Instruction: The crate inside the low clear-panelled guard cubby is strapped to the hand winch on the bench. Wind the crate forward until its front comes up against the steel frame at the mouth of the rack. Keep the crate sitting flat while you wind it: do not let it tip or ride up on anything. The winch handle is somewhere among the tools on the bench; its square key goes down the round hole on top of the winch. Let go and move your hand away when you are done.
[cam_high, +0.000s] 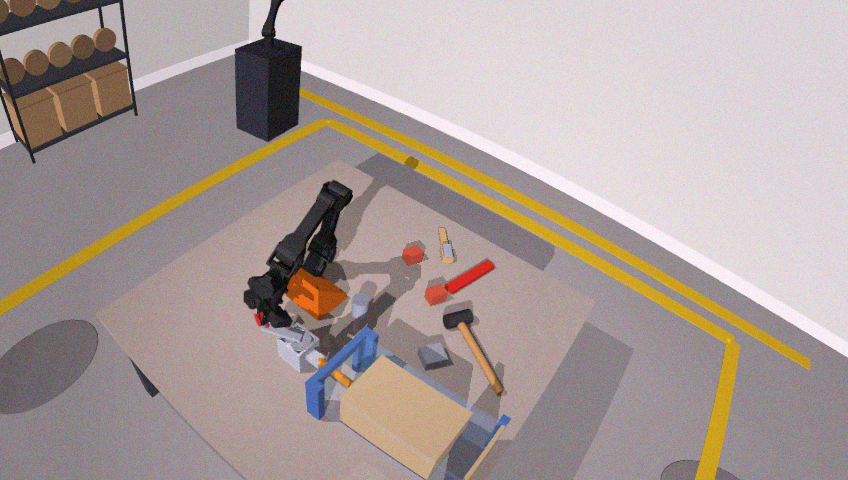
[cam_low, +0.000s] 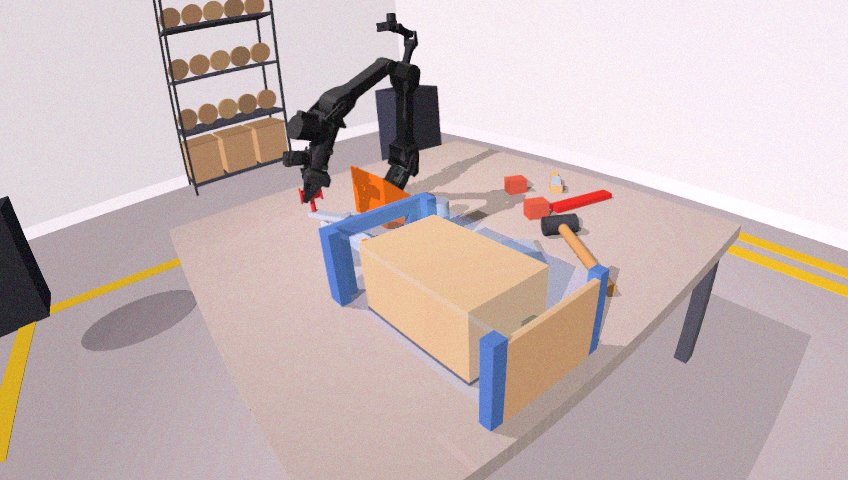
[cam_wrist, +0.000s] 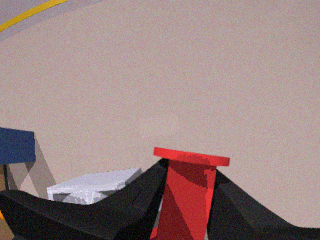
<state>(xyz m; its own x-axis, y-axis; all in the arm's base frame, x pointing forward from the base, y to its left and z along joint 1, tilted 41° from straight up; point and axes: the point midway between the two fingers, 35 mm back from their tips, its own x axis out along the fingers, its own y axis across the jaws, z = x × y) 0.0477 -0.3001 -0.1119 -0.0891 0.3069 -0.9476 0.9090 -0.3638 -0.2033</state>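
Now: gripper tip 4 cm short of the winch handle, 3 cm to the right of it and 3 cm above it. From my gripper tip the other things lie so: red knob: 2 cm to the left, 1 cm ahead; grey hand winch: 10 cm below, 9 cm ahead, 4 cm to the left; blue steel frame: 26 cm ahead, 3 cm to the left, 3 cm below.
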